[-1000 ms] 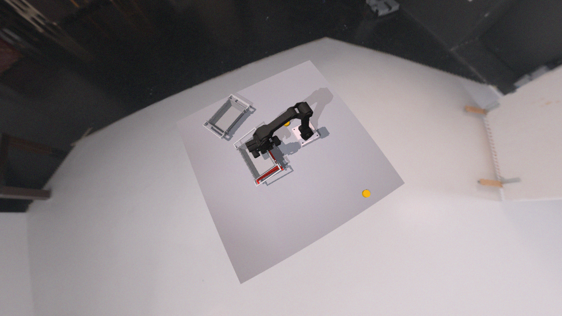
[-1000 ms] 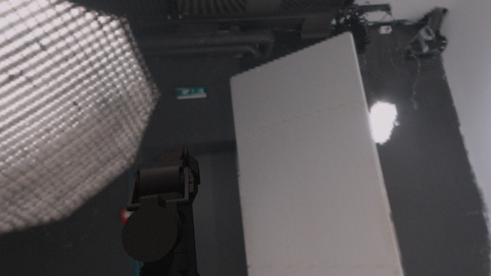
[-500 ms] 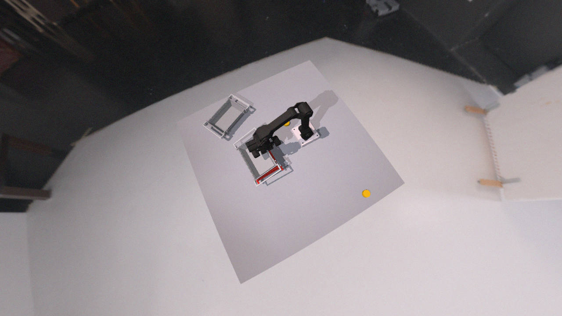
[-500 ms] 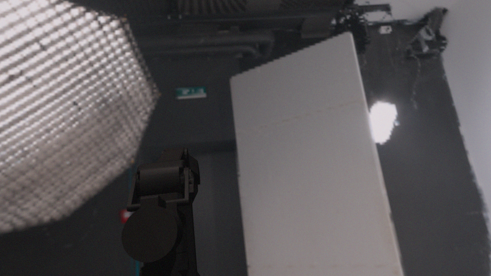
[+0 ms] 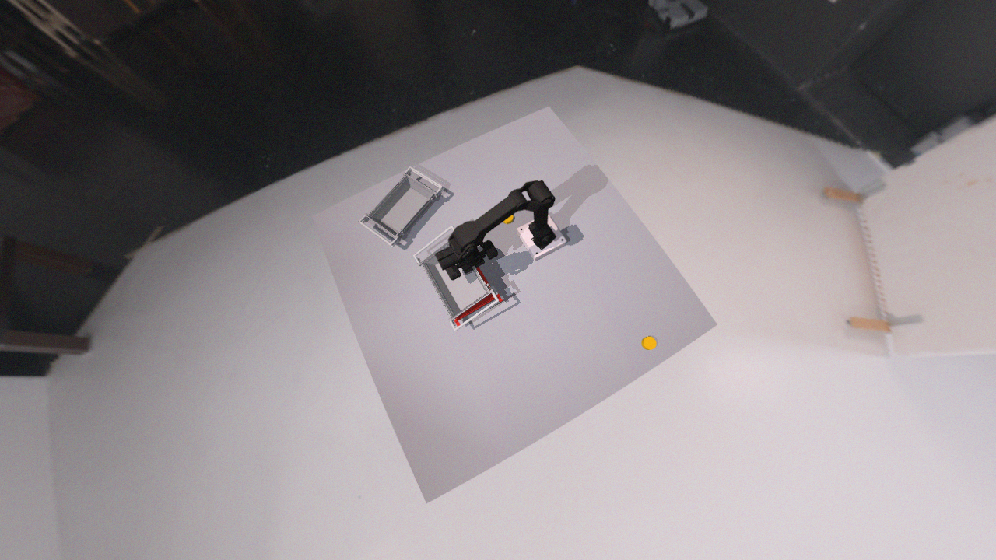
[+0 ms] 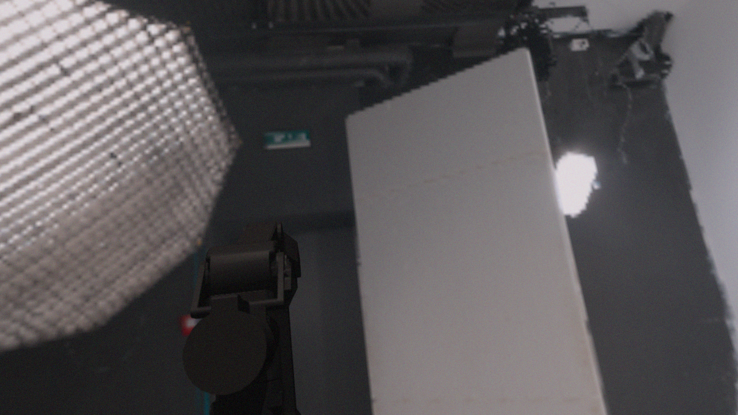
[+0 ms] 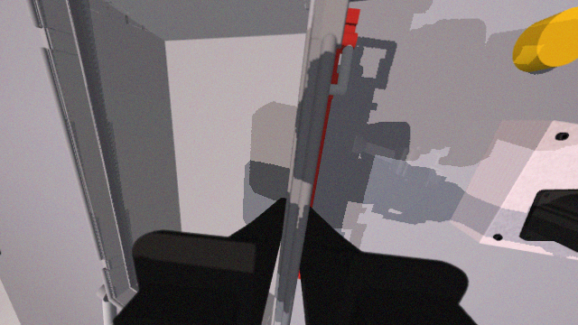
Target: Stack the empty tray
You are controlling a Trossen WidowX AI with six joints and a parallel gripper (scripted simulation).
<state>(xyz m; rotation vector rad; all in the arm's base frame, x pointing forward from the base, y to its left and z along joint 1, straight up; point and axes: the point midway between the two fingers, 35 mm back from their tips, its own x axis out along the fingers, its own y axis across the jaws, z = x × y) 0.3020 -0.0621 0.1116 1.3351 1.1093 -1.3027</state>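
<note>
Right now my gripper tip is 8 cm short of the grey tray, 1 cm to the left of it and 1 cm below it.
</note>
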